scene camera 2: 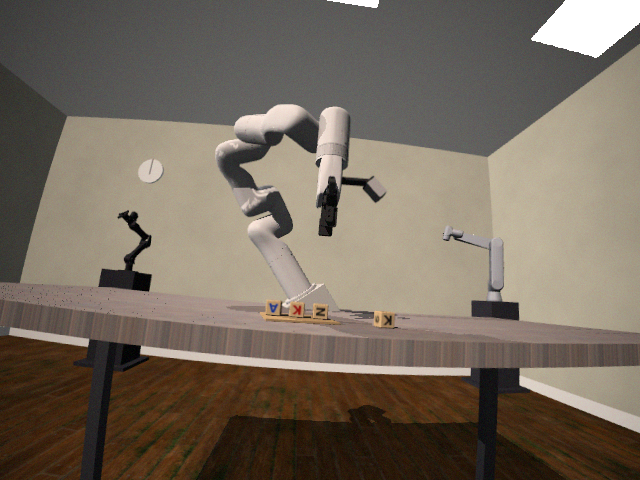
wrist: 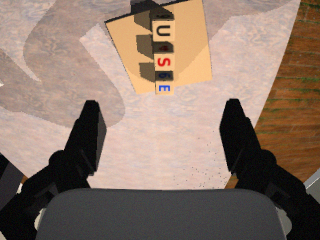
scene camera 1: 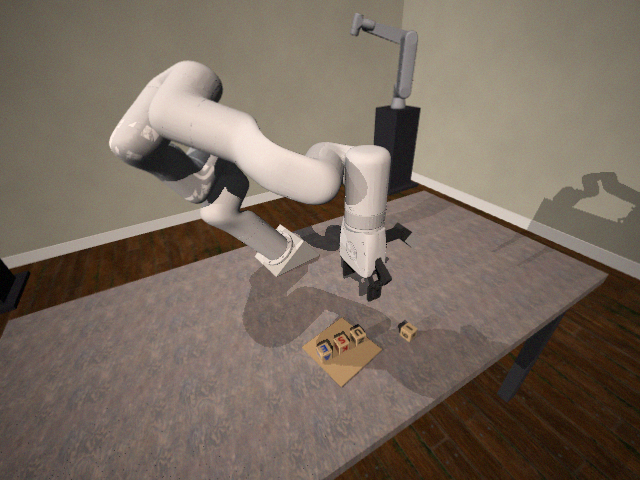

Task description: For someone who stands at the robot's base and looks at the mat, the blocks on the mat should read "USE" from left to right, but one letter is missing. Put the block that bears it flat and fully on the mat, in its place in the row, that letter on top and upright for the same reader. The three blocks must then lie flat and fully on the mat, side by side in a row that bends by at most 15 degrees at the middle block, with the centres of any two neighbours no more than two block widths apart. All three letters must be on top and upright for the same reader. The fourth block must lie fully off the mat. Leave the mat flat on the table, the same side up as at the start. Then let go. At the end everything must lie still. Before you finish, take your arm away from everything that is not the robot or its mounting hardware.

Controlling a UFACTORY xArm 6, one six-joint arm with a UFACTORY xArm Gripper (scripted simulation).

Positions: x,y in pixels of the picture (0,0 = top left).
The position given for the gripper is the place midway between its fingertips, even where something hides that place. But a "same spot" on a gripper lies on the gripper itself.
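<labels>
The gripper appears in the wrist view (162,113), and both scene camera 1 and scene camera 2 show it too. On the gripper, (scene camera 1: 373,290) and (scene camera 2: 325,210) are the same spot.
</labels>
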